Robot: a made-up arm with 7 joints. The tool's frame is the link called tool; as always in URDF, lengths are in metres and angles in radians.
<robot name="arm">
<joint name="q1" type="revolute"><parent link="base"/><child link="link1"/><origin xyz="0 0 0.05" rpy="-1.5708 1.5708 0"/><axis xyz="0 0 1"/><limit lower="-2.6" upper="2.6"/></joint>
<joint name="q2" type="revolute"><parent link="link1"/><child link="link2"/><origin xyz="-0.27 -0.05 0.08" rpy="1.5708 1.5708 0"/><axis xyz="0 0 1"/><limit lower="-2.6" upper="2.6"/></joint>
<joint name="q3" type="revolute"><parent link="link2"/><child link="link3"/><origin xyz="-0.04 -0.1 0.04" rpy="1.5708 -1.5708 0"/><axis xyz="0 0 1"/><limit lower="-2.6" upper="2.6"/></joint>
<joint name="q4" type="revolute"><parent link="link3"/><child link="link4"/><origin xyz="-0.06 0 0.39" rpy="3.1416 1.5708 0"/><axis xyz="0 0 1"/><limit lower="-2.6" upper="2.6"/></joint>
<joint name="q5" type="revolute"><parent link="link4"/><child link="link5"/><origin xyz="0.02 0.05 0.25"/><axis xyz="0 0 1"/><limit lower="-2.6" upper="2.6"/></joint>
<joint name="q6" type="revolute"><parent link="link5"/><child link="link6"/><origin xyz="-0.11 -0.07 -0.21" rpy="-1.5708 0 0"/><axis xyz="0 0 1"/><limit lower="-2.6" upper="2.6"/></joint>
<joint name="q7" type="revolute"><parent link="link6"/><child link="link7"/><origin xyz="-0.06 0.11 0.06" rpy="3.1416 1.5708 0"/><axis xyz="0 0 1"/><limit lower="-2.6" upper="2.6"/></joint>
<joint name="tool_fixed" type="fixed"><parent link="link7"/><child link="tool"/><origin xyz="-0.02 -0.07 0.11" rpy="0 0 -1.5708"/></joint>
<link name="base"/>
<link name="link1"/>
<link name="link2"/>
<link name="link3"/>
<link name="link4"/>
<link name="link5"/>
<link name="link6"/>
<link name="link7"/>
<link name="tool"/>
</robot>
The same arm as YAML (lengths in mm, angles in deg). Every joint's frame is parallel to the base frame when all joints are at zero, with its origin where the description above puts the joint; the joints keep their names.
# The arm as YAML. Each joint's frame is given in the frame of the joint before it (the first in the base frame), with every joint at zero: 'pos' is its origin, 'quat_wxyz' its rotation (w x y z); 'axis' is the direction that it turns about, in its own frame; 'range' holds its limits. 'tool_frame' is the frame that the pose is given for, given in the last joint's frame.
length_unit: mm
angle_unit: deg
joints:
  - joint: q1
    pos: [0.0, 0.0, 50.0]
    quat_wxyz: [1.0, 0.0, 0.0, 0.0]
    axis: [0.0, 1.0, 0.0]
    range: [-148.97, 148.97]
  - joint: q2
    pos: [50.0, 80.0, 270.0]
    quat_wxyz: [1.0, 0.0, 0.0, 0.0]
    axis: [1.0, 0.0, 0.0]
    range: [-148.97, 148.97]
  - joint: q3
    pos: [40.0, 40.0, 100.0]
    quat_wxyz: [1.0, 0.0, 0.0, 0.0]
    axis: [0.0, 0.0, 1.0]
    range: [-148.97, 148.97]
  - joint: q4
    pos: [-60.0, 0.0, 390.0]
    quat_wxyz: [1.0, 0.0, 0.0, 0.0]
    axis: [-1.0, 0.0, 0.0]
    range: [-148.97, 148.97]
  - joint: q5
    pos: [-250.0, -50.0, -20.0]
    quat_wxyz: [1.0, 0.0, 0.0, 0.0]
    axis: [-1.0, 0.0, 0.0]
    range: [-148.97, 148.97]
  - joint: q6
    pos: [210.0, 70.0, 110.0]
    quat_wxyz: [1.0, 0.0, 0.0, 0.0]
    axis: [0.0, -1.0, 0.0]
    range: [-148.97, 148.97]
  - joint: q7
    pos: [110.0, -60.0, 60.0]
    quat_wxyz: [1.0, 0.0, 0.0, 0.0]
    axis: [0.0, 0.0, 1.0]
    range: [-148.97, 148.97]
tool_frame:
  pos: [70.0, -20.0, 110.0]
  quat_wxyz: [1.0, 0.000002, 0.000006, 0.0]

